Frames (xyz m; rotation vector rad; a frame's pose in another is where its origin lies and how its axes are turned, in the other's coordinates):
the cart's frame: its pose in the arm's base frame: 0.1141 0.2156 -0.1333 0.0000 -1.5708 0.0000
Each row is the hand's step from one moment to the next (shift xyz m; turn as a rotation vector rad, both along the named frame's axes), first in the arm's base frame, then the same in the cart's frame.
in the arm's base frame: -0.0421 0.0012 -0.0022 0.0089 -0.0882 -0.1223
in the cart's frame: -0.0022 0.0012 0.0421 -0.1223 -0.0882 -0.0089
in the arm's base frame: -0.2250 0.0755 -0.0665 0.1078 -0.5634 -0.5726
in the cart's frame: -0.0665 0.0755 0.2250 -0.5726 -0.5634 -0.1078
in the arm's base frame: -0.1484 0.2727 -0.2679 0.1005 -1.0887 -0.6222
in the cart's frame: -0.2679 0.2727 0.1484 -0.6222 -1.0887 -0.1005
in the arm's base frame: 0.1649 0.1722 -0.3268 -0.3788 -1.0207 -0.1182
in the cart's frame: -0.3268 0.1722 -0.1649 -0.1182 -1.0207 0.3788
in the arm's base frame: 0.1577 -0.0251 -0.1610 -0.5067 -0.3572 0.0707
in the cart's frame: -0.1610 -0.0251 -0.1577 0.0707 -0.3572 0.5067
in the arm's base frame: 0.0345 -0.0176 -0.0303 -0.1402 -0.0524 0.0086
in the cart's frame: -0.0303 -0.0176 -0.0345 0.0086 -0.0524 0.1402
